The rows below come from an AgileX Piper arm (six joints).
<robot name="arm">
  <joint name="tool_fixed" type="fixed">
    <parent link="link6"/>
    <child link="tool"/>
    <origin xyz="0 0 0" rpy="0 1.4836 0"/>
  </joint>
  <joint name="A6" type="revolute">
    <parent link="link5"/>
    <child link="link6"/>
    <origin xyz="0.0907 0 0.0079" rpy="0 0 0"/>
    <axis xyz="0.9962 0 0.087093"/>
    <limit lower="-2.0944" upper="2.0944"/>
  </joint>
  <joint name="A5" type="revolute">
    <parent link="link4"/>
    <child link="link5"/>
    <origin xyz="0 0 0" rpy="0 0 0"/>
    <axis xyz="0 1 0"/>
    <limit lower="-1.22" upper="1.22"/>
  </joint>
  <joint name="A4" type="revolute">
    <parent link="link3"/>
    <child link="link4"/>
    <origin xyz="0.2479 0 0.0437" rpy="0 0 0"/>
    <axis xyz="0.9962 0 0.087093"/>
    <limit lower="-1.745" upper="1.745"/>
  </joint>
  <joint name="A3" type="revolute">
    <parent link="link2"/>
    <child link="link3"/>
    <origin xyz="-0.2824 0 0.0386" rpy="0 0 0"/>
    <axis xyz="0 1 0"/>
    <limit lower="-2.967" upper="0"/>
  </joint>
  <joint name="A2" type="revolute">
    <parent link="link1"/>
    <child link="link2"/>
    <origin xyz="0 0 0" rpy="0 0 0"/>
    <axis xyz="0 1 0"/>
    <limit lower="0" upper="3.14"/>
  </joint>
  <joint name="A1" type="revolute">
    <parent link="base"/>
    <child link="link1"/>
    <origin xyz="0 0 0.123" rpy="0 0 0"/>
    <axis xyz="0 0 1"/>
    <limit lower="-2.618" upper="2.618"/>
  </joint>
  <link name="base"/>
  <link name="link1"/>
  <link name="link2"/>
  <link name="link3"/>
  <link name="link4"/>
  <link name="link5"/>
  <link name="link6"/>
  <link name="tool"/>
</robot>
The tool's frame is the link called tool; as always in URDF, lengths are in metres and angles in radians.
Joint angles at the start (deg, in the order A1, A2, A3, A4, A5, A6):
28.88, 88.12, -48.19, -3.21, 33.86, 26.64
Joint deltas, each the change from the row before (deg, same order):
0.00, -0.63, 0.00, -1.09, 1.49, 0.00
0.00, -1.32, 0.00, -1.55, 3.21, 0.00
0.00, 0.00, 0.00, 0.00, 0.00, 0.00
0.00, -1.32, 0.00, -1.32, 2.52, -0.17
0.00, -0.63, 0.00, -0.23, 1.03, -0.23
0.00, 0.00, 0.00, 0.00, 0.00, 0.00
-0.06, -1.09, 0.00, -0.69, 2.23, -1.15
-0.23, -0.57, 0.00, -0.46, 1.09, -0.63
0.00, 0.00, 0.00, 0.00, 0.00, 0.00
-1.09, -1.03, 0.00, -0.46, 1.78, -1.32
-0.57, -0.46, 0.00, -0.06, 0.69, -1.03
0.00, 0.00, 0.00, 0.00, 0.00, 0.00
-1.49, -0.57, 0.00, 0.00, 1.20, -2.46
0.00, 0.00, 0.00, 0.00, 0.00, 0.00
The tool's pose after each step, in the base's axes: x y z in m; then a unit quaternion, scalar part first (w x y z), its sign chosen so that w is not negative. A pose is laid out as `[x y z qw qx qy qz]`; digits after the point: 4 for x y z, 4 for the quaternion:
[0.2448 0.1305 0.1984 0.1687 -0.0455 0.9829 0.0585]
[0.2400 0.1258 0.2031 0.1593 -0.0535 0.9849 0.0412]
[0.2400 0.1258 0.2031 0.1593 -0.0535 0.9849 0.0412]
[0.2359 0.1216 0.2082 0.1547 -0.0612 0.9857 0.0273]
[0.2339 0.1200 0.2107 0.1527 -0.0637 0.9859 0.0235]
[0.2339 0.1200 0.2107 0.1527 -0.0637 0.9859 0.0235]
[0.2301 0.1164 0.2147 0.1468 -0.0754 0.9862 0.0121]
[0.2287 0.1136 0.2169 0.1446 -0.0804 0.9862 0.0056]
[0.2287 0.1136 0.2169 0.1446 -0.0804 0.9862 0.0056]
[0.2273 0.1065 0.2208 0.1406 -0.0833 0.9865 -0.0041]
[0.2268 0.1032 0.2226 0.1391 -0.0869 0.9864 -0.0077]
[0.2268 0.1032 0.2226 0.1391 -0.0869 0.9864 -0.0077]
[0.2269 0.0959 0.2246 0.1340 -0.0943 0.9864 -0.0153]
[0.2269 0.0959 0.2246 0.1340 -0.0943 0.9864 -0.0153]

